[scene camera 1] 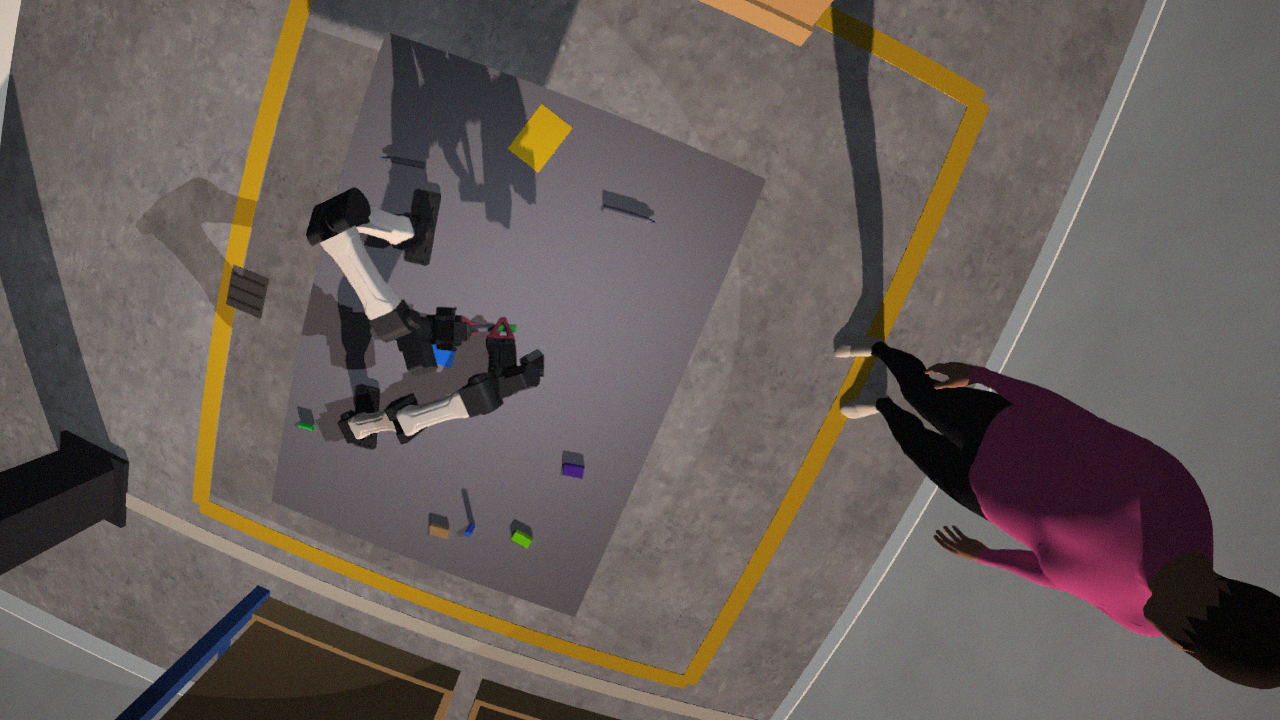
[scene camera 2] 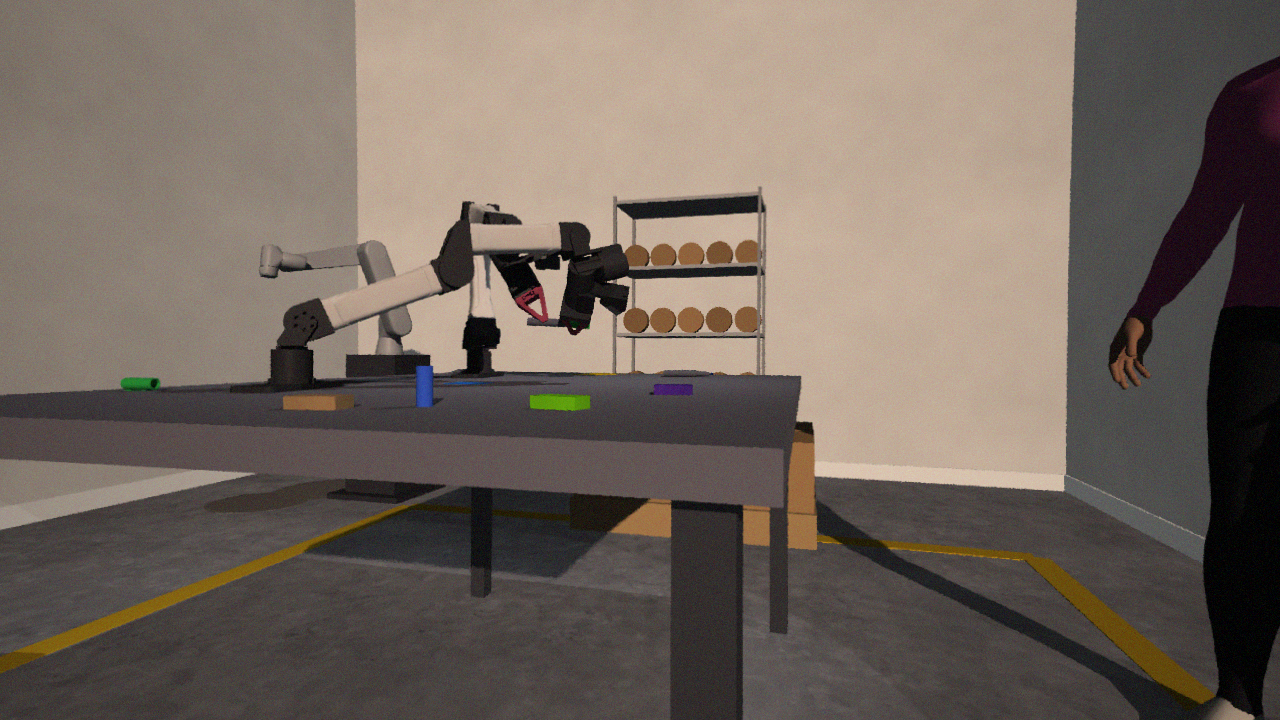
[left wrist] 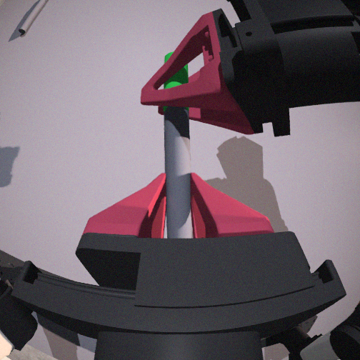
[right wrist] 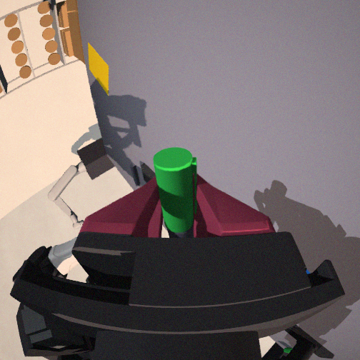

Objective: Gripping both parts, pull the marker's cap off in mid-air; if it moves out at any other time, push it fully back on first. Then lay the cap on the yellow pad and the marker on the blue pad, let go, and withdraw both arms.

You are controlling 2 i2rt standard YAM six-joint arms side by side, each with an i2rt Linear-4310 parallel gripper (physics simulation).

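Frame: origin at the left arm's base, x up, y right, z ahead, level; metres.
Seen in the pictures: left gripper, fingertip midpoint: (scene camera 1: 477, 327) (scene camera 2: 546, 322); right gripper, fingertip midpoint: (scene camera 1: 503, 319) (scene camera 2: 574, 331); left arm's base at its link origin: (scene camera 1: 423, 227) (scene camera 2: 479, 376); right arm's base at its link origin: (scene camera 2: 292, 389).
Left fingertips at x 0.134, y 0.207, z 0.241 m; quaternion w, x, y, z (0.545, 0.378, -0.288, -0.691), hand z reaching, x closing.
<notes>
Pixels of each thing's top centre, then the offset from my left fingertips to it.
- blue pad at its top centre: (scene camera 1: 441, 352) dx -0.134, dy +0.126, dz -0.129 m
- yellow pad at its top centre: (scene camera 1: 539, 138) (scene camera 2: 599, 374) dx -0.134, dy -0.507, dz +0.026 m
- purple block at its top centre: (scene camera 2: 673, 384) (scene camera 1: 573, 471) dx -0.119, dy +0.385, dz +0.319 m
- lime block at its top centre: (scene camera 2: 560, 395) (scene camera 1: 521, 540) dx -0.119, dy +0.663, dz +0.208 m
- blue cylinder at its top centre: (scene camera 2: 424, 365) (scene camera 1: 467, 534) dx -0.086, dy +0.666, dz +0.044 m
- tan block at its top centre: (scene camera 2: 319, 395) (scene camera 1: 438, 532) dx -0.119, dy +0.711, dz -0.057 m
- green cylinder at its top centre: (scene camera 2: 140, 377) (scene camera 1: 304, 427) dx -0.114, dy +0.466, dz -0.529 m
The marker's grey barrel (left wrist: 177, 155) (scene camera 2: 543, 322) is held in mid-air, roughly level. My left gripper (left wrist: 177, 180) is shut on the barrel. My right gripper (right wrist: 177, 179) (scene camera 2: 574, 329) is shut on the green cap (right wrist: 174, 197) (left wrist: 175, 75) from the side. The cap's open end meets the barrel's dark front part; no gap shows there, though fingers partly cover the cap. The blue pad (scene camera 1: 443, 356) lies partly hidden under the arms. The yellow pad (scene camera 1: 540, 138) (right wrist: 100, 72) lies near the table's upper edge in scene camera 1.
A purple block (scene camera 1: 572, 470) (scene camera 2: 673, 389), lime block (scene camera 1: 521, 539) (scene camera 2: 560, 402), blue cylinder (scene camera 1: 469, 530) (scene camera 2: 424, 386) and tan block (scene camera 1: 438, 531) (scene camera 2: 317, 402) stand low in scene camera 1. A green cylinder (scene camera 1: 305, 426) (scene camera 2: 140, 384) lies left. A grey rod (left wrist: 32, 17) shows in the left wrist view.
</notes>
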